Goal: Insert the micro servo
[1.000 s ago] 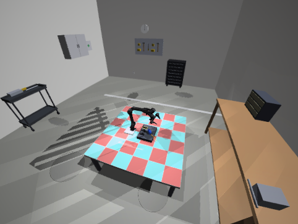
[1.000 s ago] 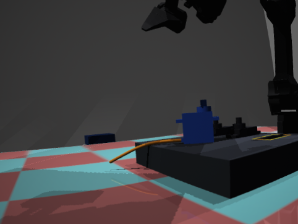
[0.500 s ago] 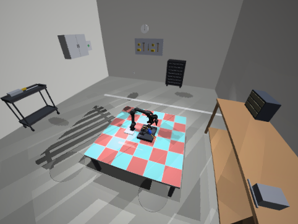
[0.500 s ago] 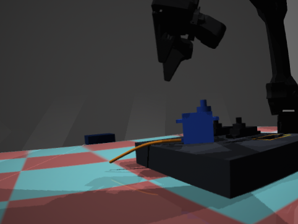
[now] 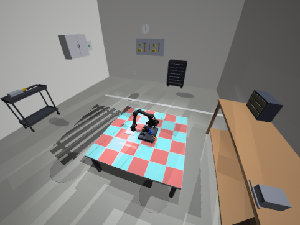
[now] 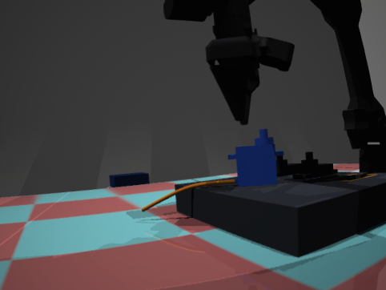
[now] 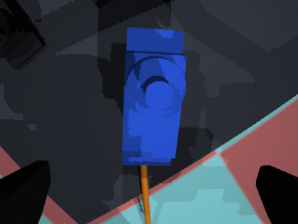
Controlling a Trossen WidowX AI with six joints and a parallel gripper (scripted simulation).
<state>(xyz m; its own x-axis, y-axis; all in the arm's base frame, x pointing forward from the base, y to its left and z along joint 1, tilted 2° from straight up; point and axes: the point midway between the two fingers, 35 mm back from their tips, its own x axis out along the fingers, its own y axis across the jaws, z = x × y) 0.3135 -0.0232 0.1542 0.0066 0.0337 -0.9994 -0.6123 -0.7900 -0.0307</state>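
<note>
The dark robot deck lies 1 cm behind my gripper tip, 3 cm to the left of it and 11 cm below it.
</note>
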